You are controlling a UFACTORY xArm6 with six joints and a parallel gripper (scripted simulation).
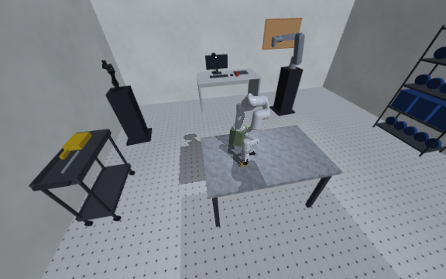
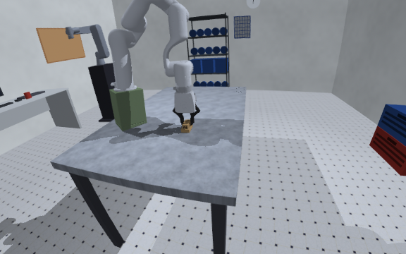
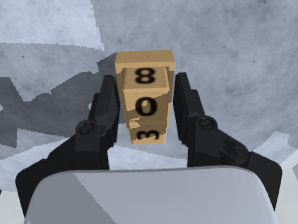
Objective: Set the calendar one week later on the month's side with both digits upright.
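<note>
My gripper is now 20 mm to the left of the tray and 30 mm above it.
</note>
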